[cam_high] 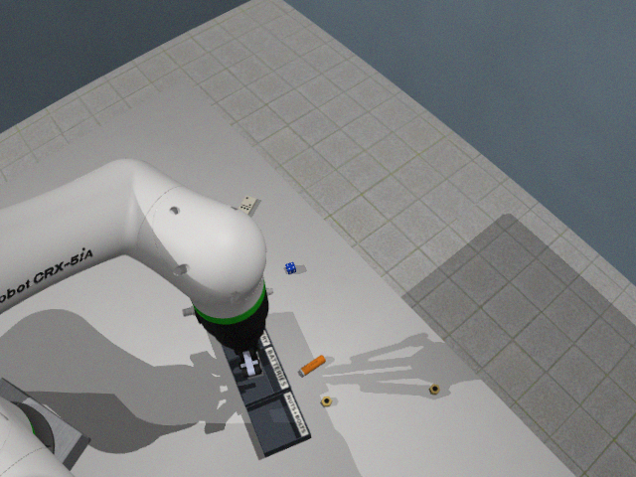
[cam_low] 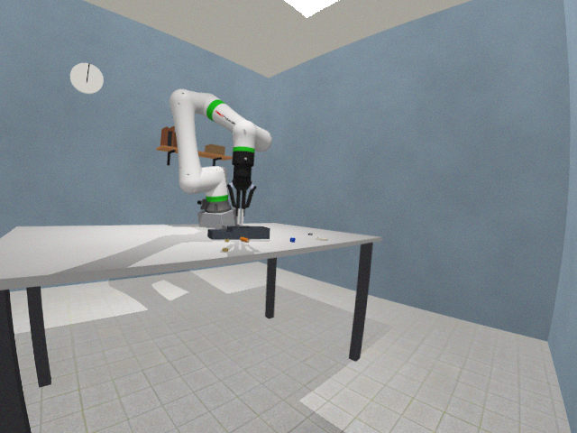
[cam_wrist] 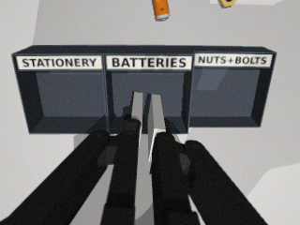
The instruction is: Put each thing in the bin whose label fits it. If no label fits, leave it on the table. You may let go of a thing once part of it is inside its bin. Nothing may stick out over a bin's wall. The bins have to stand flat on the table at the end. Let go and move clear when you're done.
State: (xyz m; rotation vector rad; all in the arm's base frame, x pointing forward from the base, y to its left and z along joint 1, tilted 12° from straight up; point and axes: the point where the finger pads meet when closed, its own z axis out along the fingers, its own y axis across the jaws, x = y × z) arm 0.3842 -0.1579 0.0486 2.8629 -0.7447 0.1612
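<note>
Right now the dark three-part bin is 10 mm to the right of my hand and 70 mm below it. The rest, counted from my hand: orange battery 90 mm ahead, 50 mm to the right, 80 mm below; cream domino 230 mm ahead, 290 mm to the left, 90 mm below; blue die 200 mm ahead, 120 mm to the left, 80 mm below.
</note>
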